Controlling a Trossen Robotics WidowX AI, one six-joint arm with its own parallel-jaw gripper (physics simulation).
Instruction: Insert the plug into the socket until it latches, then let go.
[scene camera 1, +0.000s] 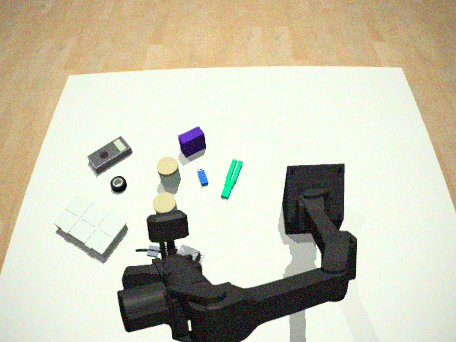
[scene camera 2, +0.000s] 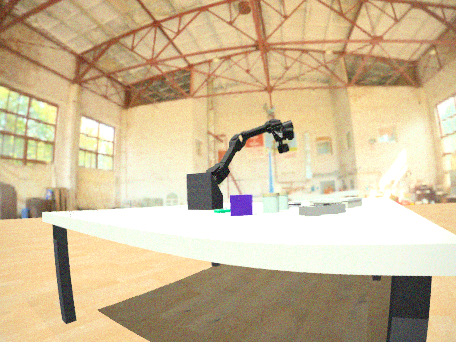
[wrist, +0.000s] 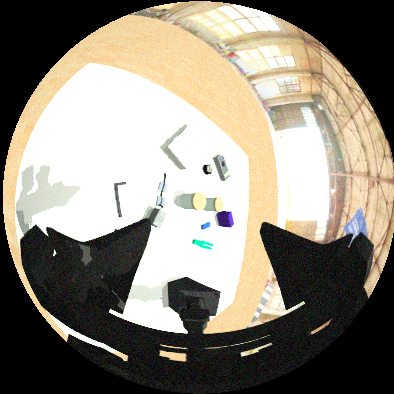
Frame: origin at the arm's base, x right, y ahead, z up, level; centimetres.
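Seen in the pictures: gripper, between the fingertips: (scene camera 1: 159, 252) (scene camera 2: 284, 145) (wrist: 207, 226); arm's base, origin of its link: (scene camera 1: 311, 199) (scene camera 2: 207, 186) (wrist: 194, 302).
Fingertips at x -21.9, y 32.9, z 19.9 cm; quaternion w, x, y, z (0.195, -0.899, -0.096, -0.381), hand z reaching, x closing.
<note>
Pixels of each thing's top centre, then the offset from my fingertips to it. "spot": a spot on its surface instead.
- strip, a spot on its surface: (scene camera 1: 141, 250) (wrist: 164, 177) spot: dx +14.6, dy +11.7, dz -30.5 cm
- light grey block, centre of its top: (scene camera 1: 186, 251) (wrist: 160, 216) dx +12.2, dy -1.1, dz -26.5 cm
- purple block, centre of its top: (scene camera 1: 190, 134) (scene camera 2: 240, 194) (wrist: 230, 219) dx +48.8, dy -1.4, dz -24.1 cm
- blue piece, centre of its top: (scene camera 1: 201, 174) dx +38.2, dy -4.3, dz -29.8 cm
- green forked tool, centre of its top: (scene camera 1: 231, 177) (wrist: 204, 244) dx +36.5, dy -12.9, dz -29.8 cm
- black ring, centre of its top: (scene camera 1: 117, 182) (wrist: 209, 168) dx +36.0, dy +20.7, dz -29.1 cm
- grey meter, centre of its top: (scene camera 2: 322, 204) (scene camera 1: 108, 151) (wrist: 224, 166) dx +47.3, dy +25.1, dz -28.0 cm
- pale tiled block, centre of its top: (scene camera 1: 88, 222) (wrist: 190, 142) (scene camera 2: 335, 198) dx +21.9, dy +26.9, dz -27.5 cm
My gripper (scene camera 1: 172, 275) (scene camera 2: 283, 142) (wrist: 207, 226) is open and empty, high above the table, its fingers wide apart. Two small blue-grey pieces (wrist: 161, 193) lie in line beside a thin black cable or strip (scene camera 1: 141, 250) (wrist: 165, 177); one piece (scene camera 1: 153, 251) shows in scene camera 1, the arm hiding part of that area. A light grey block (scene camera 1: 189, 252) (wrist: 157, 218) lies close by, partly behind a finger in the wrist view. These look like the connector parts, but I cannot tell which is the plug or the socket.
Two tan-topped cylinders (scene camera 1: 167, 166) (wrist: 198, 201), a purple block (scene camera 1: 192, 142) (scene camera 2: 241, 205) (wrist: 225, 219), blue piece (scene camera 1: 202, 177), green forked tool (scene camera 1: 231, 180), black ring (scene camera 1: 113, 184), grey meter (scene camera 1: 107, 156) and pale tiled block (scene camera 1: 90, 223) stand or lie around.
</note>
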